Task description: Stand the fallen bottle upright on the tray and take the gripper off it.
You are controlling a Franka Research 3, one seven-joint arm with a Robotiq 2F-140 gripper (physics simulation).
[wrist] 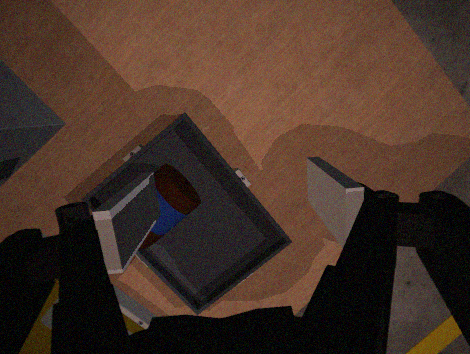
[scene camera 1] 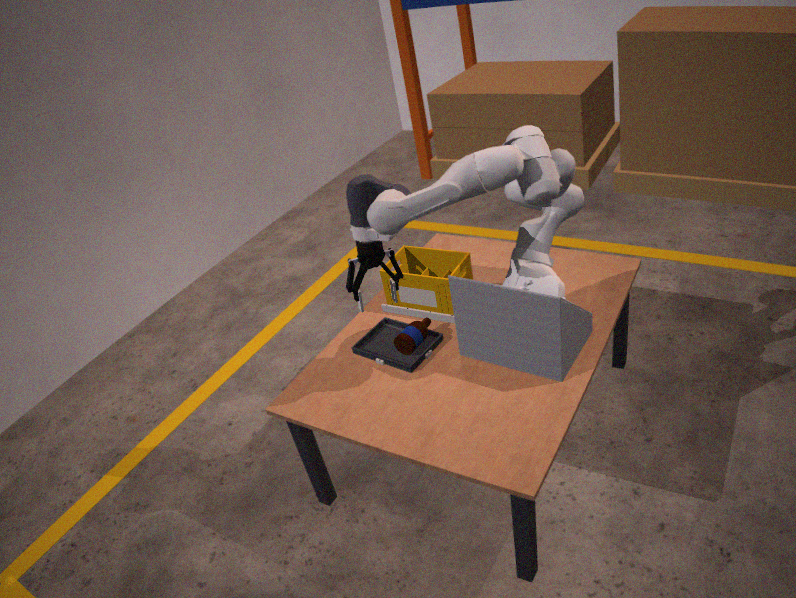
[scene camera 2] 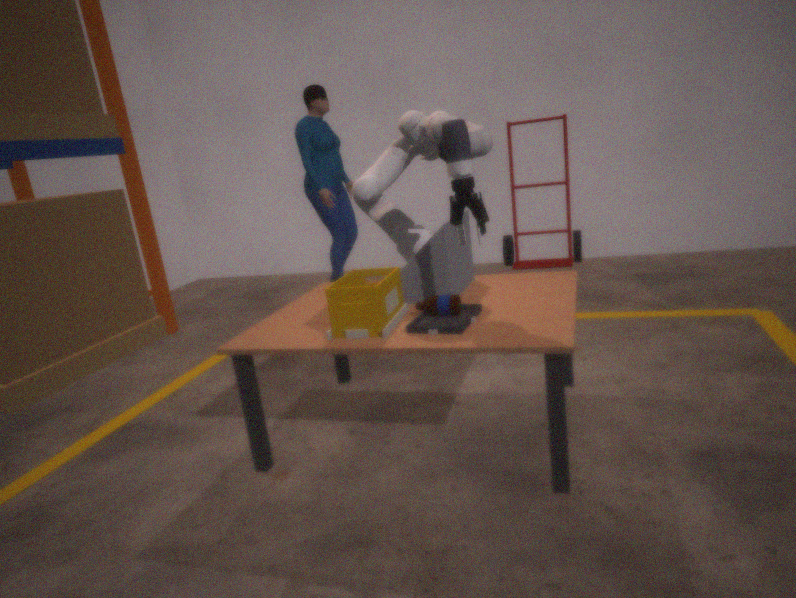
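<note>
The brown bottle (scene camera 1: pixel 406 341) (scene camera 2: pixel 446 304) (wrist: pixel 178 190) with a blue label lies on its side on the dark grey tray (scene camera 1: pixel 379 343) (scene camera 2: pixel 437 325) (wrist: pixel 215 250). In scene camera 1 its base faces the front of the tray and its neck reaches the back right rim. My gripper (scene camera 1: pixel 377 298) (scene camera 2: pixel 470 234) (wrist: pixel 231 186) is open and empty, above and apart from the bottle. In the wrist view the bottle lies toward the left finger, which hides its neck; the right finger is beyond the tray's edge.
A yellow crate (scene camera 1: pixel 444 299) (scene camera 2: pixel 360 312) stands behind the tray in scene camera 1. A grey angled block (scene camera 1: pixel 508 328) (scene camera 2: pixel 450 260) (wrist: pixel 25 107) stands to the tray's right there. In scene camera 2 a person (scene camera 2: pixel 321 154) and a red hand truck (scene camera 2: pixel 568 160) are beyond the table.
</note>
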